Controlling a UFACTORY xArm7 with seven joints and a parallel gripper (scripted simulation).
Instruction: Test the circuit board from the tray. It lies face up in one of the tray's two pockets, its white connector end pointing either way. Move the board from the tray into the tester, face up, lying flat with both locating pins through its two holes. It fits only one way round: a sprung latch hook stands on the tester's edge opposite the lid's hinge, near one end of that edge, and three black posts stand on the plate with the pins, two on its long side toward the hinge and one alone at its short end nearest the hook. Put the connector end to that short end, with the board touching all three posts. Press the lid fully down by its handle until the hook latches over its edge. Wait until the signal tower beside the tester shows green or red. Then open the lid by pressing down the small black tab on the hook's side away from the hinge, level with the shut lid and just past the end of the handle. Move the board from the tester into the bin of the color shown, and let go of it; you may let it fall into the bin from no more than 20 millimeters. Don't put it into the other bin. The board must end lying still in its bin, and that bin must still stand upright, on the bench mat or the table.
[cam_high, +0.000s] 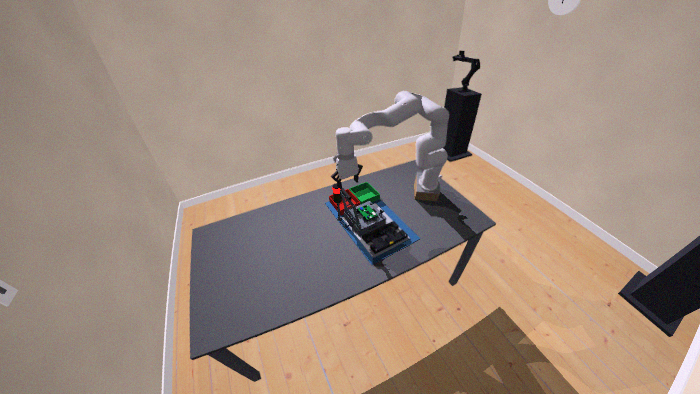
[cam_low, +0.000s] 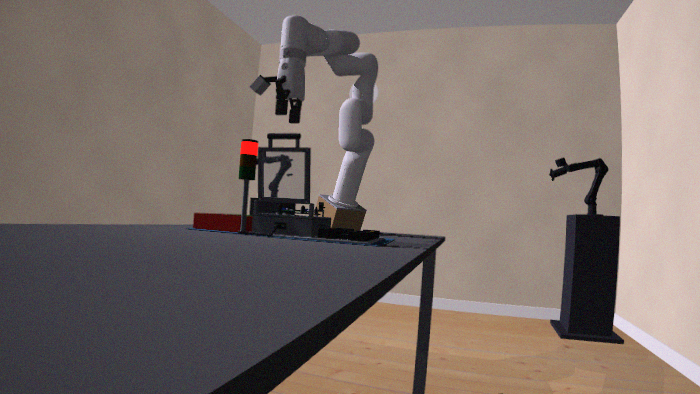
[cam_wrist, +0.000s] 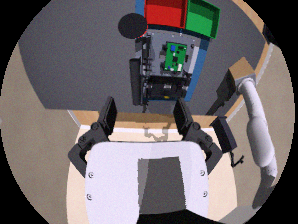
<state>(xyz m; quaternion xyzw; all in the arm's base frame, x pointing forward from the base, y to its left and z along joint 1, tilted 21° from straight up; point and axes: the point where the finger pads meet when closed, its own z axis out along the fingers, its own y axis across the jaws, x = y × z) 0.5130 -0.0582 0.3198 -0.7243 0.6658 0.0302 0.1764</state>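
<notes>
Right now my hand is 12 cm past the green circuit board, 1 cm to the left of it and 26 cm above it. Also, from my hand: red bin: 5 cm behind, 21 cm to the right, 32 cm below; then tester plate: 11 cm behind, 1 cm to the right, 26 cm below; then clear lid: 15 cm below.
</notes>
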